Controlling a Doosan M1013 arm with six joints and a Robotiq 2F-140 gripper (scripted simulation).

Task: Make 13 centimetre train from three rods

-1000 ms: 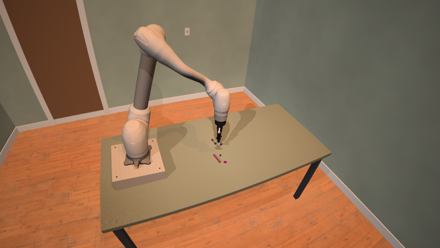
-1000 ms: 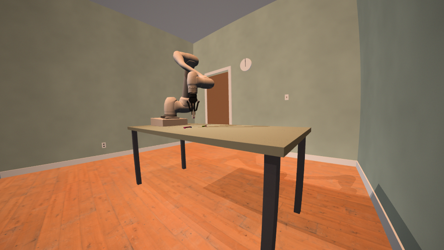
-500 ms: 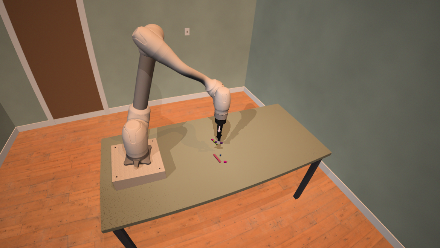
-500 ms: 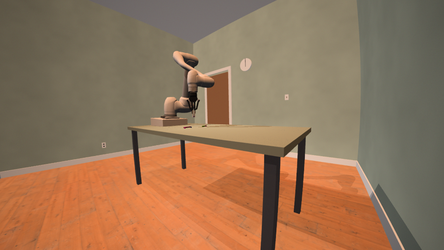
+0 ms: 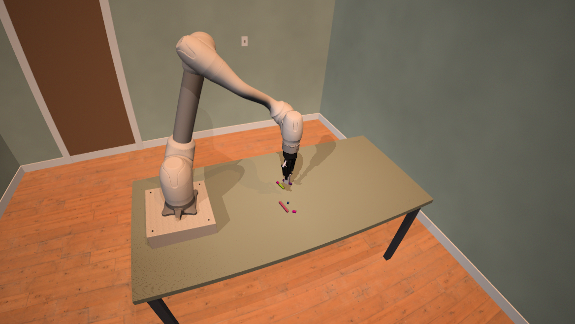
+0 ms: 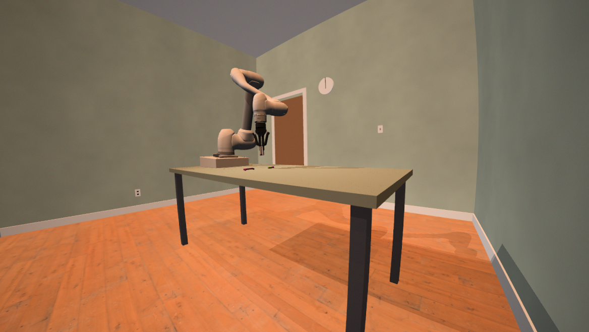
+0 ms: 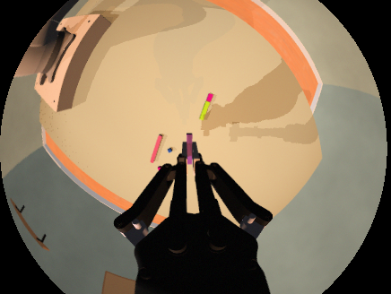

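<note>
The lime rod is 130 mm below my hand, 80 mm to the left of it and 10 mm behind it. From my hand the other things lie so: blue rod: 130 mm below, 70 mm to the right; then pink rod: 130 mm below, 100 mm to the right, 40 mm behind; then purple rod: 30 mm below.
</note>
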